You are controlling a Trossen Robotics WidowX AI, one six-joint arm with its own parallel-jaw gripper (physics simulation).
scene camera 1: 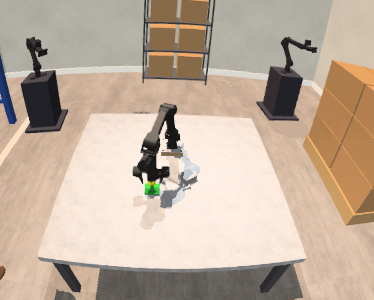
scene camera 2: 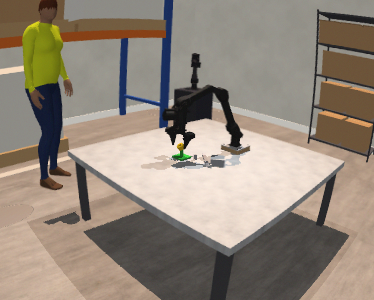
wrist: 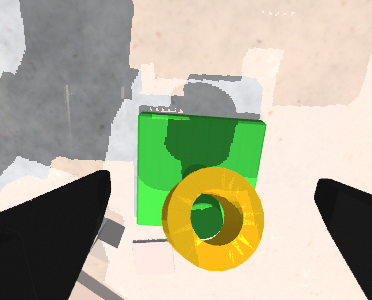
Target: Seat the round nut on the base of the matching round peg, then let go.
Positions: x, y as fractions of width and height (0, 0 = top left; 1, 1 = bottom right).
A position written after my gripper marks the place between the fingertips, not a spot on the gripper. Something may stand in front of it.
Observation:
My gripper (wrist: 0.57, 0.61) is open, with nothing in its grasp. Also in view: a round nut (wrist: 0.64, 0.80). Further things: a green base plate (wrist: 0.46, 0.49).

